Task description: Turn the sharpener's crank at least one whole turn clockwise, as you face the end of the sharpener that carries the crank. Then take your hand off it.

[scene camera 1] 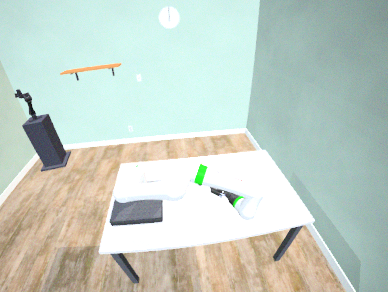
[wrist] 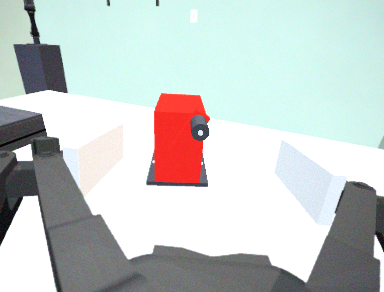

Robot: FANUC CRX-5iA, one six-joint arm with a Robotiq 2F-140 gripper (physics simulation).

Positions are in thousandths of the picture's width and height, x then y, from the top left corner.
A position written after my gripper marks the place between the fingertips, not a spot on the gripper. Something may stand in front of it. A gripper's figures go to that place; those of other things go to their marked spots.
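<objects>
My gripper (wrist: 522,509), 0.18 m from the lens. Red sharpener (wrist: 449,382), 0.31 m from the lens.
</objects>
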